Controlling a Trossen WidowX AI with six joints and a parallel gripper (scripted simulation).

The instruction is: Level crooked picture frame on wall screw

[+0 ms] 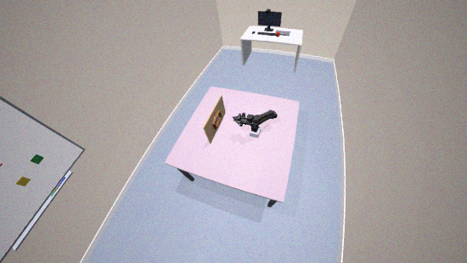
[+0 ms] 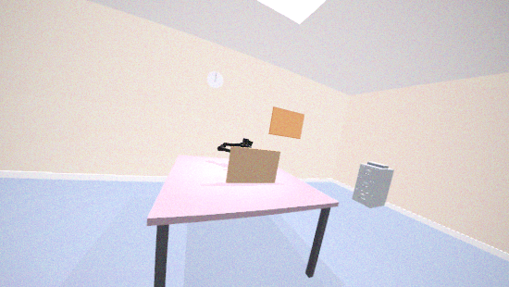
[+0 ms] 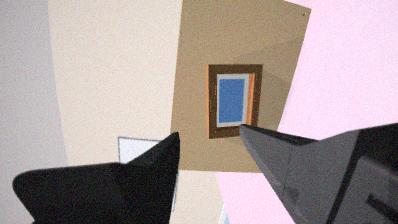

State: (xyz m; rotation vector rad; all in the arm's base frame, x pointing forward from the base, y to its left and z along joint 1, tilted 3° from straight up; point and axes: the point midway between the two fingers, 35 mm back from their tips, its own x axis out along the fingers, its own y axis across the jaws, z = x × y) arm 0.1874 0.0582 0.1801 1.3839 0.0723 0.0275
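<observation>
Right now the picture frame is 200 mm ahead of my gripper tip, 90 mm below it and 10 mm to the left of it. Round my gripper tip: tan wall board (210 mm ahead, 100 mm below).
</observation>
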